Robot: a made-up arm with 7 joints. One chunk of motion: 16 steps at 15 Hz.
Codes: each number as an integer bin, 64 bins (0 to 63) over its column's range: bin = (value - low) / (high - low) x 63, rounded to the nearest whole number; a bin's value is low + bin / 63 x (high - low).
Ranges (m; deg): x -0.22..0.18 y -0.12..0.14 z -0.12..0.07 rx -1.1..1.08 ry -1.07..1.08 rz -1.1..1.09
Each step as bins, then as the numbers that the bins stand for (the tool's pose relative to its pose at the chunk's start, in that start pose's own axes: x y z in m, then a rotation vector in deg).
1 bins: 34 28 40 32 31 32
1 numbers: -0.0041 -0.0044 0.0006 0.01 -0.01 0.01
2 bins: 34 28 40 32 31 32
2 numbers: -0.0041 -0.0044 0.0006 0.01 -0.01 0.01
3 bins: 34 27 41 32 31 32
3 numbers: -0.0041 -0.0086 0.0037 0.01 -0.01 0.01
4 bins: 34 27 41 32 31 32
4 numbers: -0.0041 -0.0086 0.0037 0.01 -0.01 0.01
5 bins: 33 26 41 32 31 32
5 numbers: -0.0105 -0.0127 0.0037 0.01 -0.01 0.01
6 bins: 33 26 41 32 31 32
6 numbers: -0.0105 -0.0127 0.0037 0.01 -0.01 0.01
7 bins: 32 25 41 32 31 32
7 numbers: -0.0168 -0.0168 0.0037 0.01 -0.01 0.01
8 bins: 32 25 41 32 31 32
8 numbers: -0.0168 -0.0168 0.0037 0.01 -0.01 0.01
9 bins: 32 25 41 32 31 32
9 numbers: -0.0168 -0.0168 0.0037 0.01 -0.01 0.01
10 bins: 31 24 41 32 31 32
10 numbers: -0.0232 -0.0210 0.0037 0.01 -0.01 0.01
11 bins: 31 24 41 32 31 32
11 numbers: -0.0232 -0.0210 0.0037 0.01 -0.01 0.01
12 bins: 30 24 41 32 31 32
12 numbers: -0.0295 -0.0210 0.0037 0.01 -0.01 0.01
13 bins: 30 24 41 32 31 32
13 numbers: -0.0295 -0.0210 0.0037 0.01 -0.01 0.01
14 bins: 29 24 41 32 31 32
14 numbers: -0.0359 -0.0210 0.0037 0.01 -0.01 0.01
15 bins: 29 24 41 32 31 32
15 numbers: -0.0359 -0.0210 0.0037 0.01 -0.01 0.01
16 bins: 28 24 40 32 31 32
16 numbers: -0.0422 -0.0210 0.0006 0.01 -0.01 0.01
